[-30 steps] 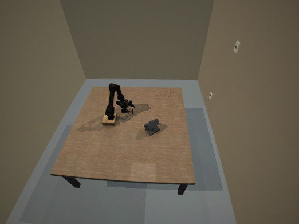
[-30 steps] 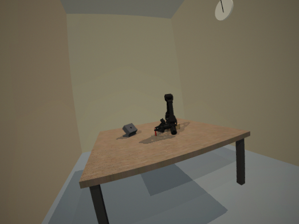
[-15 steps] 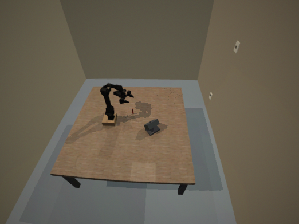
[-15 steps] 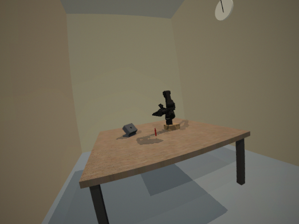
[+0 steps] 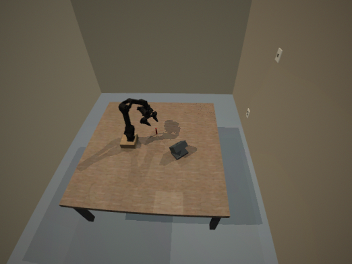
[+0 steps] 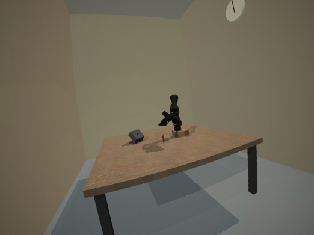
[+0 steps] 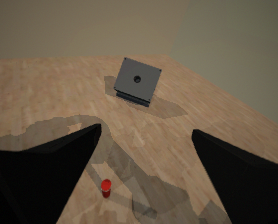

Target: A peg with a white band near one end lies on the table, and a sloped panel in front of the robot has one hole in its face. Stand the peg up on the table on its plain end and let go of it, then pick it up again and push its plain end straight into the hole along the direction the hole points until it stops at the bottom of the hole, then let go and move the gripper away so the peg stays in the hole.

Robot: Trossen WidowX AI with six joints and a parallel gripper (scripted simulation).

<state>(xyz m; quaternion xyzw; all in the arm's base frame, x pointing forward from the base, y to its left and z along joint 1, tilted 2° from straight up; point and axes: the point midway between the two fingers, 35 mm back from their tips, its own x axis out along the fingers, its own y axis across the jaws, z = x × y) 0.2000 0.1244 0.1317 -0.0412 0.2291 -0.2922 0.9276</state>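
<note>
The red peg is 13 cm below my gripper tip, 4 cm to the left of it and 1 cm behind it. Round my gripper tip: dark grey sloped panel: 24 cm ahead, 15 cm to the right, 11 cm below.
</note>
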